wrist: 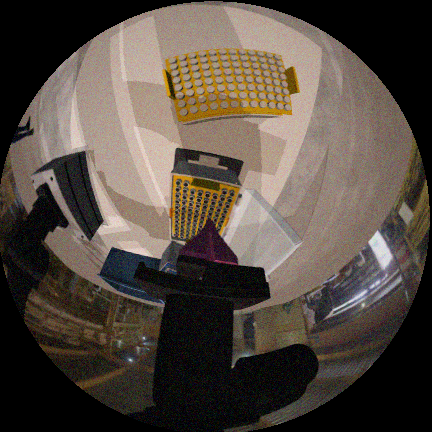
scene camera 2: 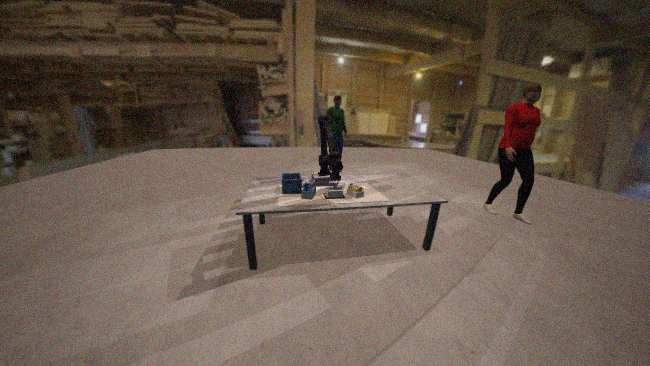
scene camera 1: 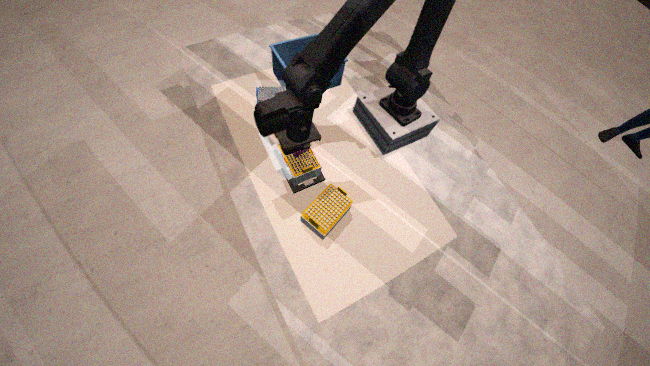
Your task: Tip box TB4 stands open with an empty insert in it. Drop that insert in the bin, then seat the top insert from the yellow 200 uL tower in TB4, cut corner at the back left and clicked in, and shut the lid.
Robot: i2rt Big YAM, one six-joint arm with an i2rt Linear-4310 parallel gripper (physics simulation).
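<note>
Tip box TB4 [scene camera 1: 306, 181] [scene camera 2: 334, 192] [wrist: 206, 172] stands open in a black holder. A yellow insert [scene camera 1: 303, 164] [wrist: 204, 202] lies in it, with dark-rimmed round holes; its rear part and any cut corner there are hidden by the fingers. The clear lid [wrist: 262, 227] leans out along one side of the box. My gripper [scene camera 1: 300, 152] [wrist: 208, 222] is shut and empty, its purple fingertips low over the insert's rear part; contact cannot be told. The yellow tower [scene camera 1: 327, 210] [scene camera 2: 355, 191] [wrist: 230, 82] stands apart, its top full of pale round tips. The blue bin [scene camera 1: 278, 64] [scene camera 2: 291, 183] [wrist: 127, 272] stands behind.
A blue-topped tower [scene camera 1: 267, 91] [scene camera 2: 308, 191] stands between TB4 and the bin, partly hidden by the arm. The robot's base block [scene camera 1: 420, 131] [wrist: 75, 192] stands to the right of TB4 in scene camera 1. Two people [scene camera 2: 522, 125] [scene camera 2: 337, 120] stand beyond the table [scene camera 2: 430, 203].
</note>
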